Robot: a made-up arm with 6 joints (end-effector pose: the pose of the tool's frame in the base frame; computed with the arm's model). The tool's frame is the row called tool.
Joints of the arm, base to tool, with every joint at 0 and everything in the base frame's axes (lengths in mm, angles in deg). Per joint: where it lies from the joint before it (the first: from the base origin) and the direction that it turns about. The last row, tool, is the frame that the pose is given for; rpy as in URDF.
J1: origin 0 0 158.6 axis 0 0 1
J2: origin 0 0 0 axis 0.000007 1 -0.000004
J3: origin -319 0 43.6 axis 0.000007 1 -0.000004
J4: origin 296 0 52.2 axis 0.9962 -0.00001 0.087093
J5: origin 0 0 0 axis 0.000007 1 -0.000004
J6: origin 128 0 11.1 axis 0.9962 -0.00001 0.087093
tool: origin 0 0 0 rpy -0.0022 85.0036 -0.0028
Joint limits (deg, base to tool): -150..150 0..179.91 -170..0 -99.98..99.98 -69.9..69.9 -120..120
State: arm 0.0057 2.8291 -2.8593 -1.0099 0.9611 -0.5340
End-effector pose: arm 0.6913 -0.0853 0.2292 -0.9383 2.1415 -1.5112
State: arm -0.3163 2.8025 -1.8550 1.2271 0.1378 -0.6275
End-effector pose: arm 0.5839 -0.1736 -0.0866 1.0465 2.2576 0.2797
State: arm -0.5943 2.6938 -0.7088 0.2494 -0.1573 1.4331
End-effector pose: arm 0.1735 -0.1232 -0.1610 -2.7258 -1.2685 0.1856
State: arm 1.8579 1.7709 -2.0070 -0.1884 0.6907 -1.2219
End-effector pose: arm -0.1272 0.4850 0.5377 -1.9326 -0.0011 0.2125
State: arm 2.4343 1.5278 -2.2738 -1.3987 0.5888 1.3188
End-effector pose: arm -0.1767 0.2437 0.7892 -0.7232 0.9339 1.9164
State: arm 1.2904 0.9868 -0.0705 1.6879 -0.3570 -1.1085
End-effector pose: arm 0.0869 0.1410 0.1534 -0.6843 2.3227 0.4539
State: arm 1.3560 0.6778 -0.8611 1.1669 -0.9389 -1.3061
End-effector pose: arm 0.1192 0.0996 0.5574 -0.0597 1.1034 0.5560
